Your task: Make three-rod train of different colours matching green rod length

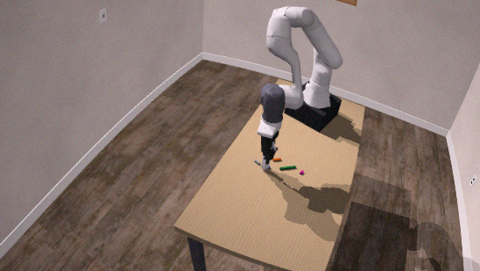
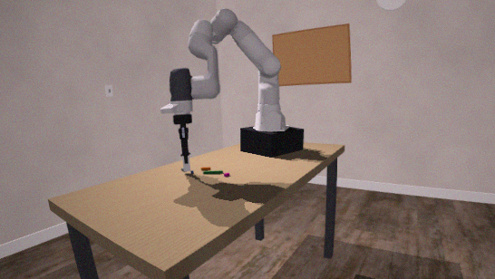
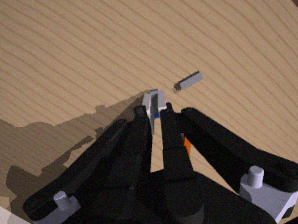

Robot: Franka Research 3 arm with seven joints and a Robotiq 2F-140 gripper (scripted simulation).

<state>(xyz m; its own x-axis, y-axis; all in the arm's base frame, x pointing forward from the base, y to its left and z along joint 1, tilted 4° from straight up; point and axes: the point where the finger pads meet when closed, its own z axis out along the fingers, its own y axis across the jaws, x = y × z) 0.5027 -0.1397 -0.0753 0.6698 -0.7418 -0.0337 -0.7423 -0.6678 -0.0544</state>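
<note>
The blue rod is 10 mm behind my hand, 20 mm to the left of it and 40 mm below it. Round my hand: magenta rod 40 mm behind, 180 mm to the left, 40 mm below; then green rod 40 mm behind, 100 mm to the left, 40 mm below; then orange rod 80 mm behind, 40 mm to the left, 40 mm below.
</note>
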